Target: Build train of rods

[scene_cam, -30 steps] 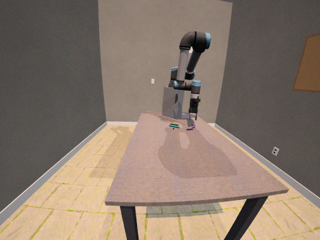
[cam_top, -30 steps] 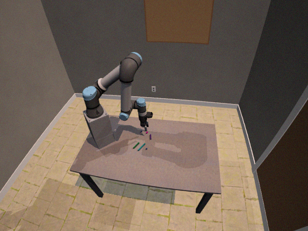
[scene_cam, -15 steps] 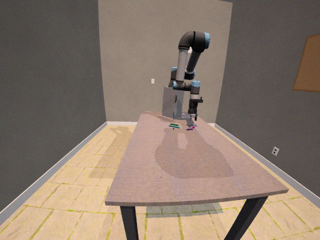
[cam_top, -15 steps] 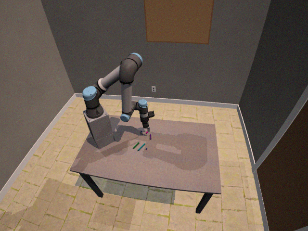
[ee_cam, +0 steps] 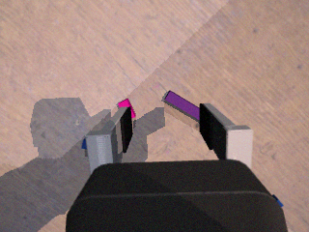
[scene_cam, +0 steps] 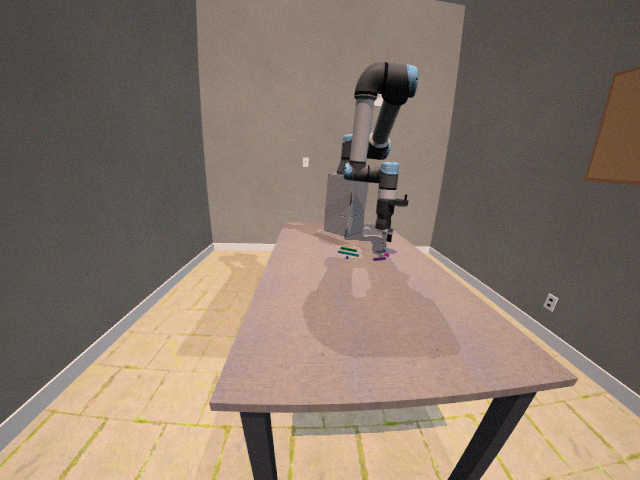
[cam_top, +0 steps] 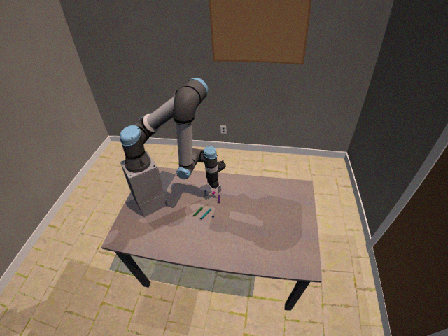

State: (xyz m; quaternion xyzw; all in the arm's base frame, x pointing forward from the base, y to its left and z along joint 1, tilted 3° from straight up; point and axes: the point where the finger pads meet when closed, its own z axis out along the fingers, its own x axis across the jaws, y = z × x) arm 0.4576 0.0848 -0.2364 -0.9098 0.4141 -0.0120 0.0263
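Now: the purple rod 90 mm below my hand, 30 mm to the right of it and 10 mm ahead of it. From my hand the other things lie so: magenta rod 90 mm below, 30 mm to the left, 30 mm behind; then grey rod 90 mm below, 80 mm behind, 20 mm to the left; then turquoise rod 150 mm to the right, 90 mm below, 60 mm behind.
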